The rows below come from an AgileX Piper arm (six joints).
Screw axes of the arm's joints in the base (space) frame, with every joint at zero. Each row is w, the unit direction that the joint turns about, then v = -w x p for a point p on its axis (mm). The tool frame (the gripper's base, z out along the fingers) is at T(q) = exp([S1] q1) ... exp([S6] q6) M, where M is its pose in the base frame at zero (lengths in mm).
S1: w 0 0 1 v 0 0 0
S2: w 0 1 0 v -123 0 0
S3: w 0 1 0 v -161.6 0 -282.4
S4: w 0.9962 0 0.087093 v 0 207.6 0
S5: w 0 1 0 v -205.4 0 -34.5
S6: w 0.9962 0 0.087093 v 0 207.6 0
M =
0.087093 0 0.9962 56.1
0 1 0 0
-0.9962 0 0.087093 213.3
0 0 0 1
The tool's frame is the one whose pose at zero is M.
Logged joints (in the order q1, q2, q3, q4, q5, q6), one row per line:
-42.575 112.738 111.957 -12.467 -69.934 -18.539
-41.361 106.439 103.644 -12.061 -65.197 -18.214
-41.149 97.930 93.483 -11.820 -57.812 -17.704
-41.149 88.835 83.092 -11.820 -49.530 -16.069
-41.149 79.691 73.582 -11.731 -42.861 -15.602
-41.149 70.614 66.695 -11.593 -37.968 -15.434
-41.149 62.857 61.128 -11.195 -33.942 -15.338
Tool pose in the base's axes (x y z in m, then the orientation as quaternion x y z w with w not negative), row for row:
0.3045 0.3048 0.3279 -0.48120 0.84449 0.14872 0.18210
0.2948 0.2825 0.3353 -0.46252 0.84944 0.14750 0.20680
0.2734 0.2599 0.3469 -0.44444 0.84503 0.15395 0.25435
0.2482 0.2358 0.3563 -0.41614 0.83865 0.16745 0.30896
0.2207 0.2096 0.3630 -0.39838 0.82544 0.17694 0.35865
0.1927 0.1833 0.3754 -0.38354 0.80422 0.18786 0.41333
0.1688 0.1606 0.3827 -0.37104 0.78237 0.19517 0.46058
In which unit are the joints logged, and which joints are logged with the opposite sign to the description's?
The joints are logged in degrees. Opposite sign: q1, q3, q4, q5.
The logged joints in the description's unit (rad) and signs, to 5 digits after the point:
0.74307 1.96765 -1.95402 0.21759 1.22058 -0.32357
0.72189 1.85771 -1.80893 0.21050 1.13790 -0.31789
0.71819 1.70920 -1.63159 0.20630 1.00901 -0.30899
0.71819 1.55046 -1.45023 0.20630 0.86446 -0.28046
0.71819 1.39087 -1.28425 0.20474 0.74807 -0.27231
0.71819 1.23245 -1.16405 0.20234 0.66267 -0.26937
0.71819 1.09706 -1.06688 0.19539 0.59240 -0.26770

